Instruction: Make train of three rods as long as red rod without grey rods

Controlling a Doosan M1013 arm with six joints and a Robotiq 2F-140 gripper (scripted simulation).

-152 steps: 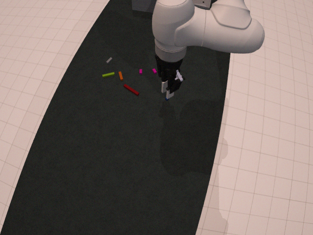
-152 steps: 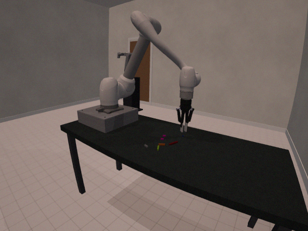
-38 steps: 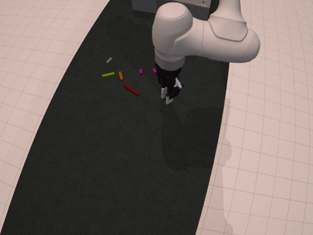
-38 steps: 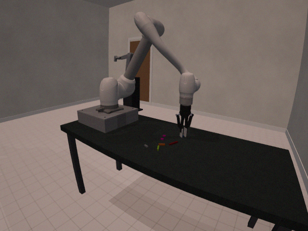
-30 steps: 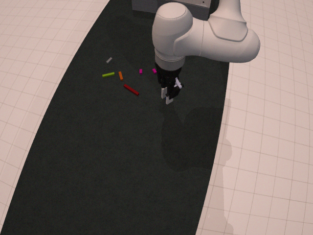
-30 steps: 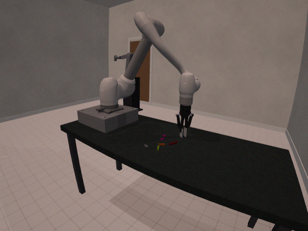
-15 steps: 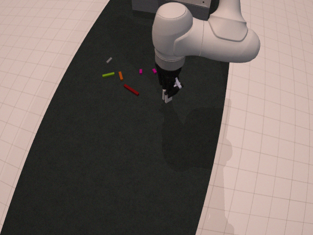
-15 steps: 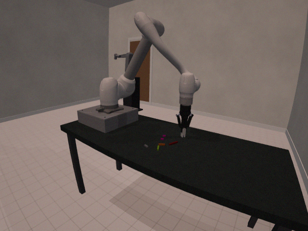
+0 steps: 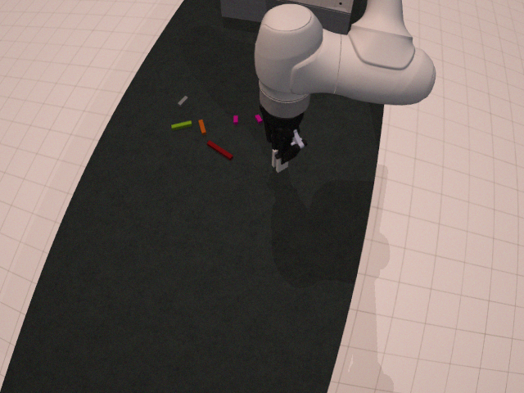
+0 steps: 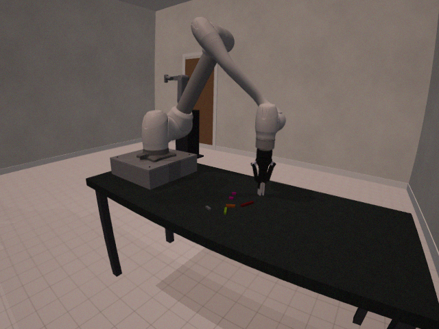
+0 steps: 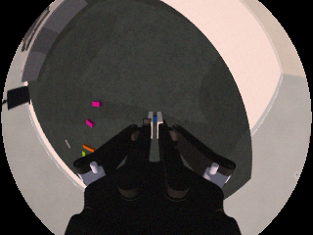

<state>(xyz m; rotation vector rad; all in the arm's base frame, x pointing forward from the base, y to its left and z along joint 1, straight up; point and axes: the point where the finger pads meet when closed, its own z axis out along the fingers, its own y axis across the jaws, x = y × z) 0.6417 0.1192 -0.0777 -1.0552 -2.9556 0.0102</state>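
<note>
Now: hand 140 mm to the left of the red rod and 30 mm above it. From my hand the other things lie so: blue rod (30 mm below); then lime rod (260 mm to the right, 40 mm behind, 30 mm below); then orange rod (200 mm to the right, 50 mm behind, 30 mm below).
</note>
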